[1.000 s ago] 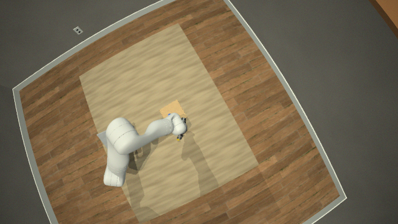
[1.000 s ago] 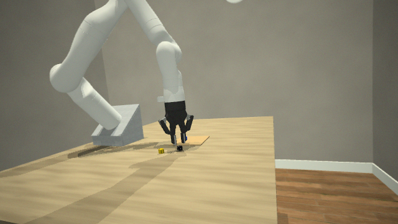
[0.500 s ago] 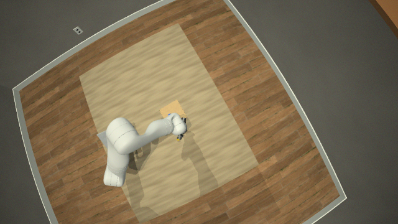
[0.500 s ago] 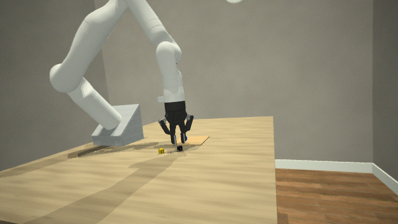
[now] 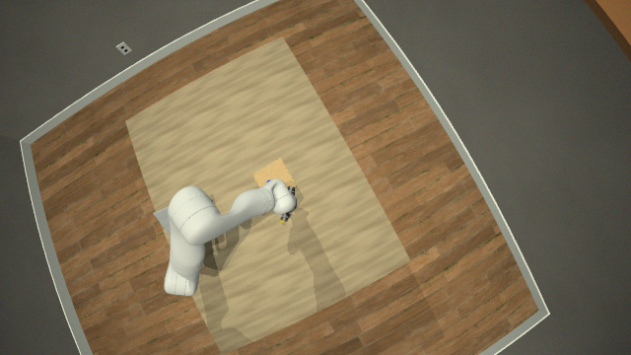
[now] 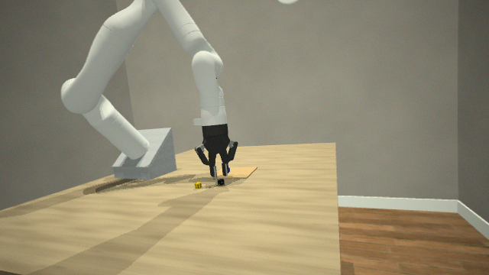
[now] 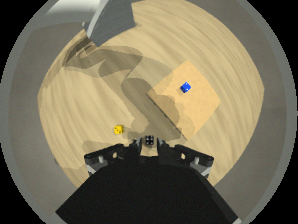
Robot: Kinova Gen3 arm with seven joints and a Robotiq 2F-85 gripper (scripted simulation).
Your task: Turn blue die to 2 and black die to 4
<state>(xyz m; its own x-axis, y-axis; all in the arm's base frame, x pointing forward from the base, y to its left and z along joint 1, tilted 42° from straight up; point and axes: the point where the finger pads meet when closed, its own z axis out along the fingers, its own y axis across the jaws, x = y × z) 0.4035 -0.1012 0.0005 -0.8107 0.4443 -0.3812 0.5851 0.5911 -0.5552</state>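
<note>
My hand is 30 mm above the black die. The rest, counted from my hand: tan mat 20 mm behind, 130 mm to the left, 40 mm below; then yellow die 50 mm behind, 40 mm to the right, 30 mm below; then blue die 50 mm behind, 130 mm to the left, 30 mm below.
</note>
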